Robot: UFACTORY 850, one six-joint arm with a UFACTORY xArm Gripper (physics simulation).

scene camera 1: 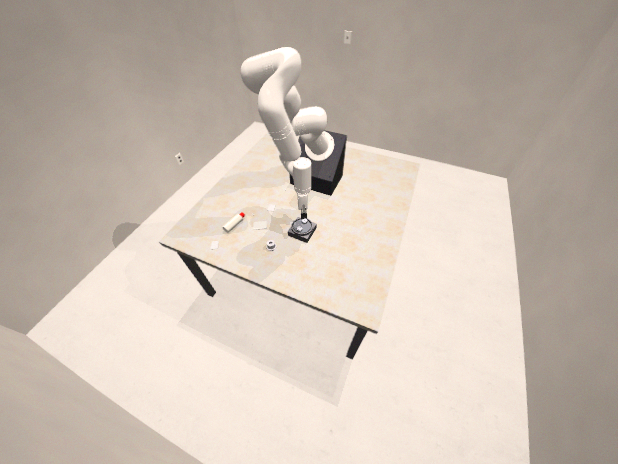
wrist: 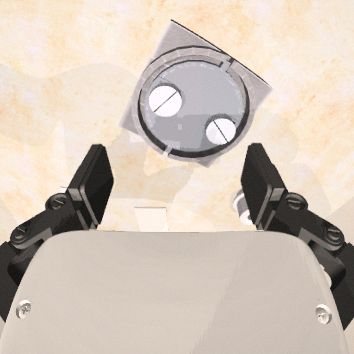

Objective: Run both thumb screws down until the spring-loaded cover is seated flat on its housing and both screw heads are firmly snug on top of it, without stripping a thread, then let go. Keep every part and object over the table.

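Note:
The black square housing [scene camera 1: 302, 237] [wrist: 175, 37] stands on the table, with a round grey cover [scene camera 1: 302, 225] [wrist: 205, 95] inside its ring. The far screw [scene camera 1: 304, 220] [wrist: 165, 101] is on the left in the wrist view; its white slotted head looks larger than that of the near screw [scene camera 1: 299, 228] [wrist: 221, 131]. Whether the cover is flat or either head touches it I cannot tell. My gripper [scene camera 1: 304, 215] [wrist: 176, 161] is open and empty. It hangs above the housing's far side; in the wrist view the housing lies mostly beyond the fingertips.
A small ring-shaped part [scene camera 1: 270, 245] [wrist: 240, 201] lies near the housing. A white cylinder with a red end [scene camera 1: 233, 223] lies farther left. Pale flat squares lie around them, one [scene camera 1: 260, 225] [wrist: 151, 218] between cylinder and housing. The black robot base [scene camera 1: 330, 172] stands behind.

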